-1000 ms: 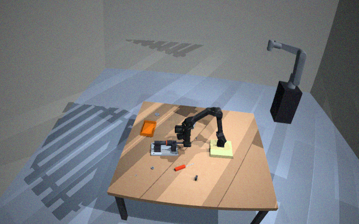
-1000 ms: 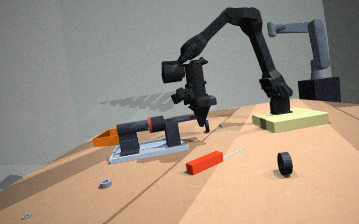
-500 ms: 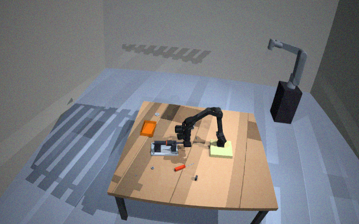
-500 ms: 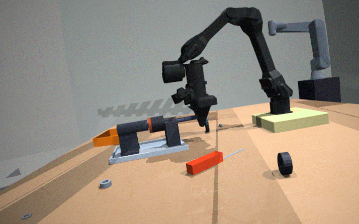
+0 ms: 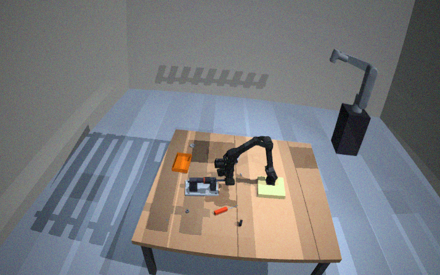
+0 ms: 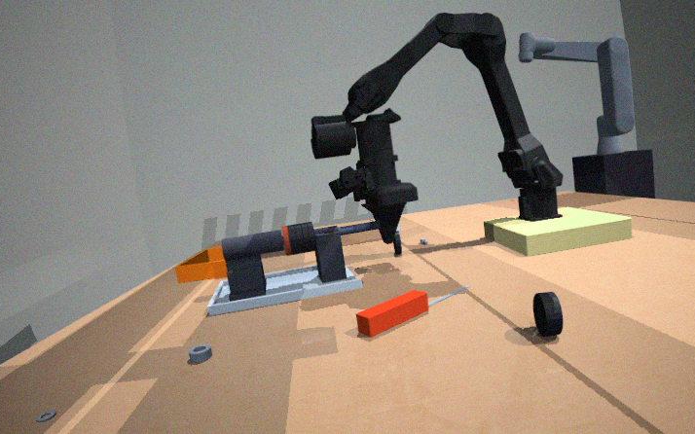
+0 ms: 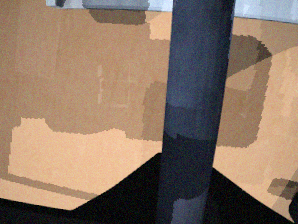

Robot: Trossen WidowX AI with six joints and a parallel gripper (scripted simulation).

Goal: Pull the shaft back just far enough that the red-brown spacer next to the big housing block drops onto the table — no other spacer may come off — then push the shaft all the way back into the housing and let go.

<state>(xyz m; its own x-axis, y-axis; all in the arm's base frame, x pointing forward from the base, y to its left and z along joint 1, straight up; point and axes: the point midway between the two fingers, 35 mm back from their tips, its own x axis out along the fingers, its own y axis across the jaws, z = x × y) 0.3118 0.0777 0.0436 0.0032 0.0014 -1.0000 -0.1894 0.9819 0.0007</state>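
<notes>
Now: gripper tip 80 mm short of the shaft, 10 mm to the right of it and 30 mm below it. From my gripper tip the other things lie so: orange tray 380 mm ahead, 210 mm to the right, 40 mm below; then red-brown spacer 170 mm ahead, 30 mm to the left, 30 mm above; then dark spacer 140 mm ahead, 30 mm to the left, 30 mm above.
</notes>
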